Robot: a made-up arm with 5 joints.
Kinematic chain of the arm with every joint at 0, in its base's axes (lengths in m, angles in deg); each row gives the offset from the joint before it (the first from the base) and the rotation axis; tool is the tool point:
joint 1: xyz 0 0 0.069 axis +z
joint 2: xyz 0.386 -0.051 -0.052 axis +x
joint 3: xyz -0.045 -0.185 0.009 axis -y
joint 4: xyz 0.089 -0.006 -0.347 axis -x
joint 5: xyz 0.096 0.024 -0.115 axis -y
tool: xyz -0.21 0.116 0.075
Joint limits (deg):
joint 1: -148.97..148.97
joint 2: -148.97..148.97
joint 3: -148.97..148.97
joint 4: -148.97..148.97
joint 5: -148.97..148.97
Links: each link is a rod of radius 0.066 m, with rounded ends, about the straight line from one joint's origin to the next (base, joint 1, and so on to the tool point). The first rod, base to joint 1, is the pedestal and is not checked.
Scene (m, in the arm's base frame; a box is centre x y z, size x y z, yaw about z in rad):
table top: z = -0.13
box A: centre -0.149 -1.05 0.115 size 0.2 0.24 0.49 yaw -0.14
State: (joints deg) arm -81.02 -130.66 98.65 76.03 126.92
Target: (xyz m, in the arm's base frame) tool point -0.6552 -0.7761 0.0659
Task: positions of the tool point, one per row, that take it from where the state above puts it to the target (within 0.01 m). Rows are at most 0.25 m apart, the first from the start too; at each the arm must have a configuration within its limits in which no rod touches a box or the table.
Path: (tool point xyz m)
1: 0.5043 -0.8432 0.3349
2: 0.3109 -0.8773 0.4662
3: 0.0920 -0.8686 0.5339
4: -0.1236 -0.8197 0.5356
5: -0.3095 -0.7370 0.4804
6: -0.4474 -0.6293 0.3858
7: -0.5284 -0.5073 0.2734
8: -0.5541 -0.3819 0.1635
9: -0.6202 -0.4627 0.1480
10: -0.6669 -0.5607 0.1251
11: -0.6815 -0.6693 0.0968
12: -0.6552 -0.7761 0.0659

